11 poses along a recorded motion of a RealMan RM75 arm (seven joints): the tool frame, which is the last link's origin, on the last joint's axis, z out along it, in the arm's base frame.
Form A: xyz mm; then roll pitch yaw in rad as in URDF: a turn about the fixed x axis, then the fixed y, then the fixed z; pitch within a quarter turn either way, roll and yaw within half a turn.
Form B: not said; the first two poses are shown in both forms.
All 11 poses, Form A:
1: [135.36 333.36 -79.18 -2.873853 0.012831 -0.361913]
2: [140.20 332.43 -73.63 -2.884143 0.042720 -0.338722]
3: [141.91 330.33 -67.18 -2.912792 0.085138 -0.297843]
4: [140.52 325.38 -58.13 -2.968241 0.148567 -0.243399]
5: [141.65 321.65 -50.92 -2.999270 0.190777 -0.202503]
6: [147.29 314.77 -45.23 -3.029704 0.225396 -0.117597]
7: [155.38 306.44 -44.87 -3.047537 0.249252 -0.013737]
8: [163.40 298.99 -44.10 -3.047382 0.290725 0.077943]
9: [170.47 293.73 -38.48 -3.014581 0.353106 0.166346]
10: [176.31 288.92 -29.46 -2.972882 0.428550 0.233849]
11: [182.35 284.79 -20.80 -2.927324 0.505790 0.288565]
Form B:
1: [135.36 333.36 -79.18 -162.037 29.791 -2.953]
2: [140.20 332.43 -73.63 -162.613 28.270 -0.125]
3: [141.91 330.33 -67.18 -164.309 25.475 4.169]
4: [140.52 325.38 -58.13 -167.413 21.575 10.688]
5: [141.65 321.65 -50.92 -169.171 18.354 14.971]
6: [147.29 314.77 -45.23 -171.488 11.186 18.850]
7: [155.38 306.44 -44.87 -173.194 2.211 21.642]
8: [163.40 298.99 -44.10 -173.329 -5.561 25.686]
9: [170.47 293.73 -38.48 -171.236 -12.321 31.428]
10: [176.31 288.92 -29.46 -168.373 -16.643 38.230]
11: [182.35 284.79 -20.80 -165.221 -19.335 45.097]
